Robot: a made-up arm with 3 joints.
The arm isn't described. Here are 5 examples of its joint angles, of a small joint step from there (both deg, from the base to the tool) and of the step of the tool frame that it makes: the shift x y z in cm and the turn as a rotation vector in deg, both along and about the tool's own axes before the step.
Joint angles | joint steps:
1: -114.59 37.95 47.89 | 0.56 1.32 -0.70
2: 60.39 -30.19 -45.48 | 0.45 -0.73 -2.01
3: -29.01 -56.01 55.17 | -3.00 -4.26 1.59
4: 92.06 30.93 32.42 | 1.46 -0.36 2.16
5: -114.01 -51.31 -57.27 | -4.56 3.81 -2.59
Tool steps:
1: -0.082 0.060 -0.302 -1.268 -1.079 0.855
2: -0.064 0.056 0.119 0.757 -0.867 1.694
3: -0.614 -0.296 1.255 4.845 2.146 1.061
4: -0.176 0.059 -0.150 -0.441 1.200 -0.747
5: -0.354 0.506 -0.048 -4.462 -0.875 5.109
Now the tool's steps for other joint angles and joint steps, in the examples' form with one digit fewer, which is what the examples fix.
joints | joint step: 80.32 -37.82 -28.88 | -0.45 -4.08 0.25
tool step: 0.18 -0.09 1.03 3.21 -2.50 -1.05
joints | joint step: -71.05 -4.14 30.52 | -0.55 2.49 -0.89
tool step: 0.08 -0.02 -0.38 -1.93 -1.63 0.27
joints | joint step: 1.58 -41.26 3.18 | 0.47 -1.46 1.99
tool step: 0.14 -0.08 0.20 1.32 1.10 -1.96
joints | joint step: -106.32 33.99 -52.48 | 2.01 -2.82 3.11
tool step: 0.28 0.19 0.50 2.34 -0.63 -2.01
